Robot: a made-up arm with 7 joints. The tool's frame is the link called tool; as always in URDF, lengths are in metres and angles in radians. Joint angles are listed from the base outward. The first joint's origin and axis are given. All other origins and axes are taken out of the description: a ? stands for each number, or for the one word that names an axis. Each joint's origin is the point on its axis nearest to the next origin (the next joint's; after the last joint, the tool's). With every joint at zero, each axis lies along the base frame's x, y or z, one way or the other. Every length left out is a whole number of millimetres.
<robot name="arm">
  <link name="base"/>
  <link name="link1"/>
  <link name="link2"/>
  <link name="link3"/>
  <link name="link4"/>
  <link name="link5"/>
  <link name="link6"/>
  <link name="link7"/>
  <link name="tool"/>
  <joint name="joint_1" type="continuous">
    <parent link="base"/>
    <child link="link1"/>
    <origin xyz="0 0 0.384" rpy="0 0 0"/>
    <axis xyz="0 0 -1"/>
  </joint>
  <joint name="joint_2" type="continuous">
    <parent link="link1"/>
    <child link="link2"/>
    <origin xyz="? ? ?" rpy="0 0 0"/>
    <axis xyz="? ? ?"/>
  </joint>
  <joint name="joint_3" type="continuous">
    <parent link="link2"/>
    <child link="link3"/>
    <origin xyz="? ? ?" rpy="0 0 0"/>
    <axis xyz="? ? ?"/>
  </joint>
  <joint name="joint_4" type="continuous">
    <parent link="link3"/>
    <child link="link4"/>
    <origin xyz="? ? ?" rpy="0 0 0"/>
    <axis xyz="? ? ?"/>
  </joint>
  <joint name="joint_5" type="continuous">
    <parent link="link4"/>
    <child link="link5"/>
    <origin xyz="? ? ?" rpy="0 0 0"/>
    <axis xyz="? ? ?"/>
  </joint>
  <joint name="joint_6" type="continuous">
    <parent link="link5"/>
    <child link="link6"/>
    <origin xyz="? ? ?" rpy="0 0 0"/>
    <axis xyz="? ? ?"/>
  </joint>
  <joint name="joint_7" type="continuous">
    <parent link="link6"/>
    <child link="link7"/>
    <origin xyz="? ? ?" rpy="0 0 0"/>
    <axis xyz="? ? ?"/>
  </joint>
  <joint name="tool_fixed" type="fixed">
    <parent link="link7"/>
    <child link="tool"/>
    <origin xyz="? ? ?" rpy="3.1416 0 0"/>
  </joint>
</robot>
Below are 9 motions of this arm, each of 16 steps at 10 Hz.
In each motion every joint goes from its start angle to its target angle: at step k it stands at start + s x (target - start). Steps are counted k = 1, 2, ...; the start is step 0. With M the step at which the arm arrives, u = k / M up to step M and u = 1 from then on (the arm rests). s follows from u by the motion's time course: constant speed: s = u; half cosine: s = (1 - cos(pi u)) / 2; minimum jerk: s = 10 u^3 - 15 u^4 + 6 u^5.
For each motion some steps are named. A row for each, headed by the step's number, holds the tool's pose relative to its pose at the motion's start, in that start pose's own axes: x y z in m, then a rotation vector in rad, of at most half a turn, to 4 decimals.
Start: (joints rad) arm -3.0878 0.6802 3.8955 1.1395 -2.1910 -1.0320 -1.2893
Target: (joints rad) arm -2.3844 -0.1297 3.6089 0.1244 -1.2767 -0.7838 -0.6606
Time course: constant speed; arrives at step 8
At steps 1, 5, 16:
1: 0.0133 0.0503 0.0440 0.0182 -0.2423 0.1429
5: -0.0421 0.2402 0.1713 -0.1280 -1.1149 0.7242
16: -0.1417 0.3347 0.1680 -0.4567 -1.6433 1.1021

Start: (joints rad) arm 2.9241 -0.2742 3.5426 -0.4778 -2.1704 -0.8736 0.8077
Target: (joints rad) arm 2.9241 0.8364 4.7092 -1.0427 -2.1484 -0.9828 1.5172
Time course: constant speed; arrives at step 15
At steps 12, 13, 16:
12: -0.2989 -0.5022 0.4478 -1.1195 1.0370 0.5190
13: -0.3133 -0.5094 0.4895 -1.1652 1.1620 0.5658
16: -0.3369 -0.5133 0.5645 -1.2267 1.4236 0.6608

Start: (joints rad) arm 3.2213 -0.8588 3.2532 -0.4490 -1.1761 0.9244 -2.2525
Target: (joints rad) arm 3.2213 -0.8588 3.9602 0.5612 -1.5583 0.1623 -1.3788
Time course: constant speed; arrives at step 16
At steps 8, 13, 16:
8: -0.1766 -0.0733 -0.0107 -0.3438 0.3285 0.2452
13: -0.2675 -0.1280 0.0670 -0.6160 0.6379 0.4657
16: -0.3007 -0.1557 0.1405 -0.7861 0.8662 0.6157

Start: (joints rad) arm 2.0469 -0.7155 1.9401 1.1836 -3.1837 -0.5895 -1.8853
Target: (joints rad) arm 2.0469 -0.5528 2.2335 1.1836 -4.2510 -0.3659 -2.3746
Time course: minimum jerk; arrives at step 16
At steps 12, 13, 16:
12: -0.0256 0.0388 0.0565 0.1948 0.3868 -1.1484
13: -0.0266 0.0416 0.0612 0.2059 0.4174 -1.2171
16: -0.0274 0.0441 0.0655 0.2155 0.4457 -1.2779

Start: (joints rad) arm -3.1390 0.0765 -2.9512 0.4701 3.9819 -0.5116 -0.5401
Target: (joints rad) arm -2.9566 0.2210 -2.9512 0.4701 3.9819 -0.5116 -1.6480
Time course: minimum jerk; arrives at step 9
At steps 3, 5, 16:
3: 0.0183 -0.0190 0.0112 -0.0338 -0.0335 -0.2212
5: 0.0531 -0.0507 0.0365 -0.0727 -0.1178 -0.6331
16: 0.0884 -0.0767 0.0672 -0.0727 -0.2238 -1.0434

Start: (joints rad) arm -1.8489 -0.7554 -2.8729 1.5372 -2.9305 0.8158 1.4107
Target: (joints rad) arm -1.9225 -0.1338 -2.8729 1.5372 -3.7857 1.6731 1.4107
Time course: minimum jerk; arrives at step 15
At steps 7, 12, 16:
7: -0.0387 -0.2005 0.0667 -0.6877 0.2489 -0.2484
12: -0.0888 -0.3619 0.2273 -1.4338 0.6282 -0.5074
16: -0.0938 -0.3742 0.2490 -1.5121 0.6813 -0.5364

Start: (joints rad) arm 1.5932 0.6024 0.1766 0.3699 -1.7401 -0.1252 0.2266
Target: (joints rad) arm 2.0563 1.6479 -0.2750 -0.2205 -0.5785 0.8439 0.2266
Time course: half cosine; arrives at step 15
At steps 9, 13, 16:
9: -0.0864 0.4717 0.0196 0.3404 -0.5582 0.5417
13: -0.1975 0.6739 0.1468 0.6668 -0.7732 0.6407
16: -0.2148 0.6994 0.1717 0.7220 -0.8011 0.6444

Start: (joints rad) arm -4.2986 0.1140 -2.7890 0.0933 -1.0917 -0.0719 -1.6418
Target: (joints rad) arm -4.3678 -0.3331 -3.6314 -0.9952 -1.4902 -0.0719 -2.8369
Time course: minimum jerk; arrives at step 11
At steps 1, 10, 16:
1: 0.0008 0.0008 -0.0001 -0.0004 -0.0040 -0.0165
10: -0.1270 -0.1033 0.1139 -0.2786 -0.7466 -2.3372
16: -0.1295 -0.1044 0.1159 -0.2820 -0.7557 -2.3488

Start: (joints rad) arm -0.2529 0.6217 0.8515 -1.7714 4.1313 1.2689 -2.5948
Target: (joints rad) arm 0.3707 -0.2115 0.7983 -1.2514 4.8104 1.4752 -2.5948
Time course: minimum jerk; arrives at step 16
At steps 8, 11, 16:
8: 0.0714 -0.0701 0.0655 -0.4517 0.6695 -0.0034
11: 0.1411 -0.1094 0.0637 -0.6940 1.0980 0.0490
16: 0.1815 -0.1309 0.0409 -0.8170 1.3298 0.1020

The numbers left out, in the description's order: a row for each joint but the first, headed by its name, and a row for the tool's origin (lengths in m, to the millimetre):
joint_2: xyz 0 -0.014 0, axis 0 1 0
joint_3: xyz 0 0 0.475, axis 0 0 -1
joint_4: xyz 0 -0.013 0, axis 0 1 0
joint_5: xyz 0 0 0.332, axis 0 0 -1
joint_6: xyz 0 0 0, axis 0 1 0
joint_7: xyz 0 0 0.085, axis 0 0 -1
tool: xyz 0 0 0

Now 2 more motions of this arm.
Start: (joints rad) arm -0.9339 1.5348 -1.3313 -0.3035 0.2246 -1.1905 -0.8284
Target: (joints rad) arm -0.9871 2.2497 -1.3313 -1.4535 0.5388 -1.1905 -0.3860
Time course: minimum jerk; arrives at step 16
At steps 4, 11, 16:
4: -0.0531 0.0256 -0.0058 -0.0706 0.0385 0.1480
11: -0.4070 0.0106 -0.0065 -0.6502 0.2324 1.1825
16: -0.4707 -0.0368 0.0042 -0.8343 0.2763 1.4211

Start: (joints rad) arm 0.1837 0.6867 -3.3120 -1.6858 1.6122 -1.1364 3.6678
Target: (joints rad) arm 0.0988 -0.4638 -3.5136 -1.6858 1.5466 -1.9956 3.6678
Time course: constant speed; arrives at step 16
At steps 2, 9, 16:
2: 0.0726 0.0047 0.0510 0.0262 -0.1107 -0.1209
9: 0.2913 -0.0816 0.2451 0.0537 -0.4310 -0.5933
16: 0.4084 -0.2982 0.4167 -0.0153 -0.6191 -1.1203

